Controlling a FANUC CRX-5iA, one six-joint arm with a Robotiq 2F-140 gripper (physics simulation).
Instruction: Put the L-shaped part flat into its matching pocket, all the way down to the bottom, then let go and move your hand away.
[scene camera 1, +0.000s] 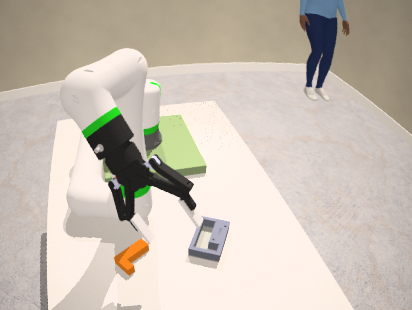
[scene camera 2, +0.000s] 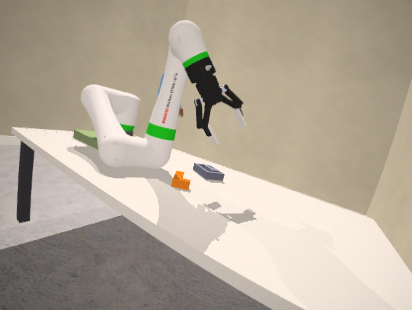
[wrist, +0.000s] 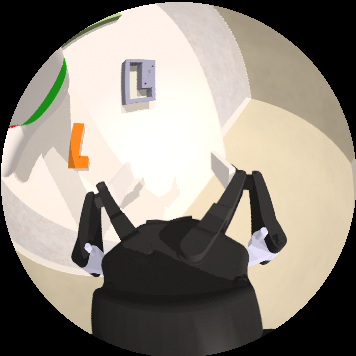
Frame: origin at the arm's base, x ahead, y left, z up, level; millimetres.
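Where they show: gripper, fingertip midpoint: (scene camera 1: 174, 232) (scene camera 2: 230, 134) (wrist: 169, 164).
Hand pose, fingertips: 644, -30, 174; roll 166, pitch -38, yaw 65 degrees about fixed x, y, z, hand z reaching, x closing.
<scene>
Things, the pixels of their centre, and the offset from my fingertips, as dx, dy, dz. Level surfaces: height alone.
- orange L-shaped part at the middle of its body: (wrist: 79, 145) (scene camera 1: 135, 256) (scene camera 2: 182, 179) -98, -92, -198
- white table at its surface level: dz -213
- grey-blue block at the middle of its body: (scene camera 1: 209, 238) (wrist: 137, 79) (scene camera 2: 208, 171) -121, +133, -195
The orange L-shaped part (scene camera 1: 134, 251) (scene camera 2: 181, 183) (wrist: 76, 145) lies flat on the white table (scene camera 1: 270, 270) (scene camera 2: 125, 195) (wrist: 185, 100). The grey-blue block (scene camera 1: 220, 232) (scene camera 2: 209, 172) (wrist: 149, 75) with the L-shaped pocket lies on the table, apart from the part; in scene camera 1 it is to the part's right. The pocket's light floor shows in scene camera 1 and the wrist view. My gripper (scene camera 1: 173, 231) (scene camera 2: 230, 133) (wrist: 169, 164) is open wide and empty, tilted, high above the table and away from both the part and the block.
A green plate (scene camera 1: 185, 150) (scene camera 2: 85, 136) (wrist: 95, 29) lies at the robot's base. The white arm (scene camera 1: 82, 185) (scene camera 2: 135, 152) bends low over the table beside the orange part. A person (scene camera 1: 320, 45) stands on the floor beyond the table. Arm and gripper shadows fall across the table.
</scene>
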